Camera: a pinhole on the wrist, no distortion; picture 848 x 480 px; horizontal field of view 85.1 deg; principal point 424.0 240.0 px. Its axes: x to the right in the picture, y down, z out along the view. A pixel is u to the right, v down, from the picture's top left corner.
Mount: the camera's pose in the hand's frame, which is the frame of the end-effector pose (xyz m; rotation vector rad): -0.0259 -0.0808 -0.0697 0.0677 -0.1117 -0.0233
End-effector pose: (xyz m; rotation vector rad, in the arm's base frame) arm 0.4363 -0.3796 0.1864 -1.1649 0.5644 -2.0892
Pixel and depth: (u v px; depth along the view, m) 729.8 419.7 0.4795
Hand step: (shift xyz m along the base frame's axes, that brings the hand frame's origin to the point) 0.3226 -0.2404 0.3248
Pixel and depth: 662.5 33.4 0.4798
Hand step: 0.1845 0.0890 0.5203
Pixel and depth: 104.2 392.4 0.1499
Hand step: 0.1022 0.1288 -0.0217
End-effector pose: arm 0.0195 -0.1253 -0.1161 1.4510 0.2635 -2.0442
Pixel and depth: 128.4 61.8 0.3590
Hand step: -0.2717 0.1726 0.3221
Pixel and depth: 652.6 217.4 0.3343
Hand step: -0.3124 -0.0746 -0.0080
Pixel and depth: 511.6 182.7 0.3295
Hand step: -0.2891 -0.0119 0.0742
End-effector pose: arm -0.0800 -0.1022 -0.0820 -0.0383 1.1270 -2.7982
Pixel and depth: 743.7 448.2 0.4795
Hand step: -0.2102 -0.4139 0.2591
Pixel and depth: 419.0 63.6 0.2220
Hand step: 0.0454 0.0360 0.2299
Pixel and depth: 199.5 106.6 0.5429
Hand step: 0.3509 -0.0613 0.5014
